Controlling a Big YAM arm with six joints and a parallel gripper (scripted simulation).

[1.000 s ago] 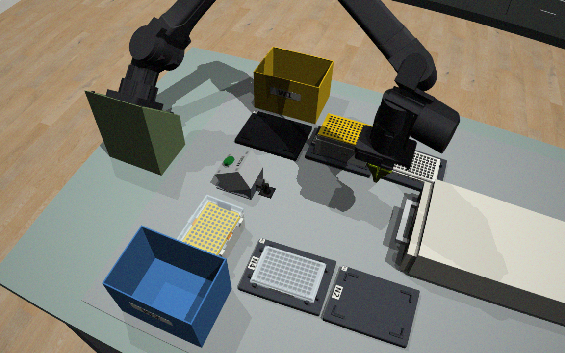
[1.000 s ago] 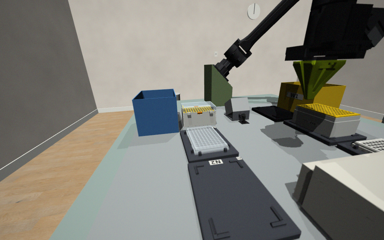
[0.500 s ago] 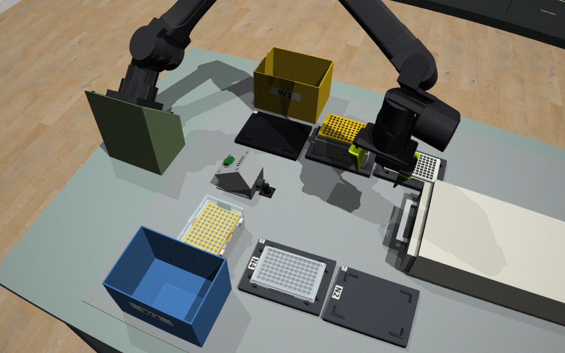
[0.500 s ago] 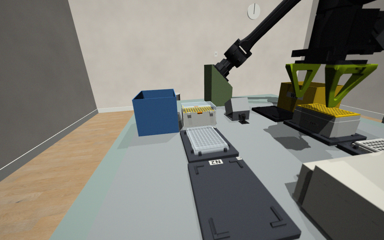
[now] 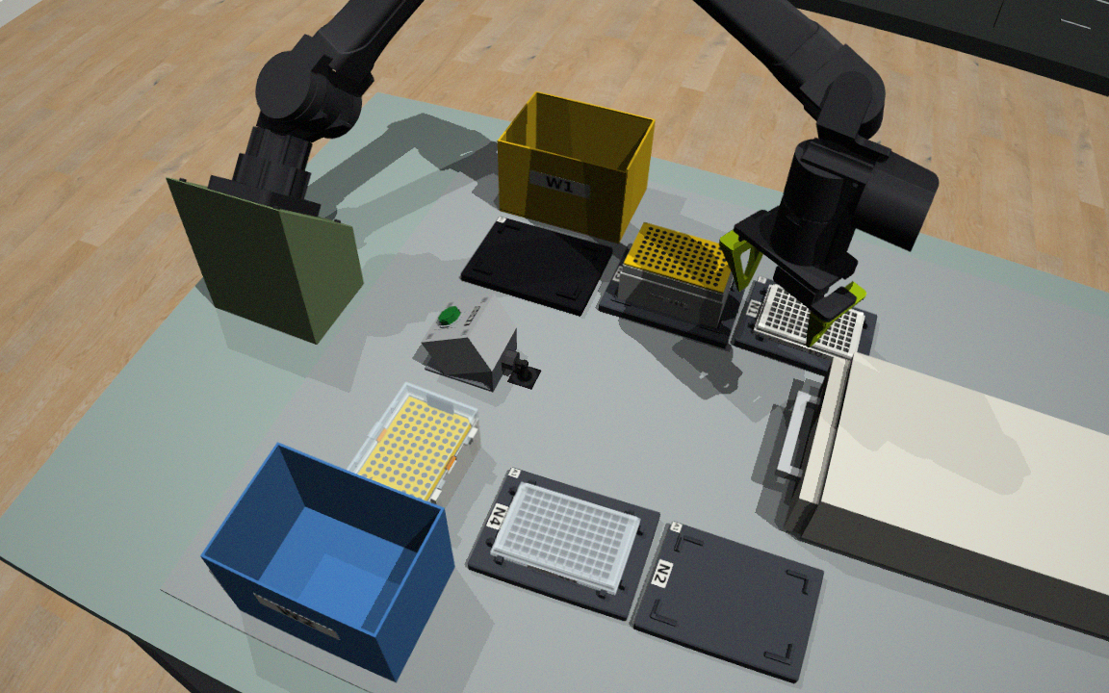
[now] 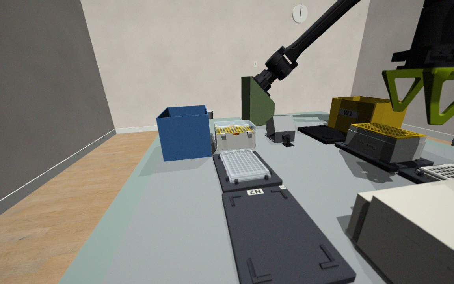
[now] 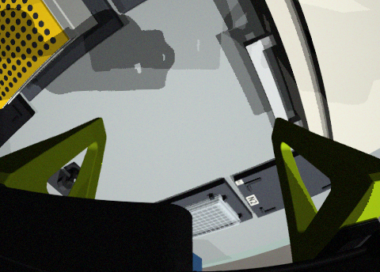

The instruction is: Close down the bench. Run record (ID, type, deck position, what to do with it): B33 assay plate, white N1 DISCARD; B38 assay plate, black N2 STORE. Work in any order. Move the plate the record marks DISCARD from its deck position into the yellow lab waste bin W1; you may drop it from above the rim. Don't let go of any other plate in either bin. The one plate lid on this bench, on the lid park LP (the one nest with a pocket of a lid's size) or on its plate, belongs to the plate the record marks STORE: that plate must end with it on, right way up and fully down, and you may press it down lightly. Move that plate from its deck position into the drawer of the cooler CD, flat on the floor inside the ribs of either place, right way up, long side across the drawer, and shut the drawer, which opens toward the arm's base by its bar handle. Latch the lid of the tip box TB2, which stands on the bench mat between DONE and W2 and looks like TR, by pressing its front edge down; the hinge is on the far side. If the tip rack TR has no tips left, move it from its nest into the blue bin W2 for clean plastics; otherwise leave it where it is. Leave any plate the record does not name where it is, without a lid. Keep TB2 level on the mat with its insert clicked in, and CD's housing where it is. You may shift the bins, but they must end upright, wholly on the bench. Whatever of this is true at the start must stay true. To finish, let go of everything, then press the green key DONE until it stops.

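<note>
Right now the white assay plate is 5 cm ahead of my hand, 12 cm to the left of it and 13 cm below it. From my hand the other things lie so: plate lid: 16 cm ahead, 6 cm to the right, 12 cm below; nest N1: 5 cm ahead, 13 cm to the left, 14 cm below; tip rack TR: 13 cm behind, 11 cm to the left, 9 cm below.
</note>
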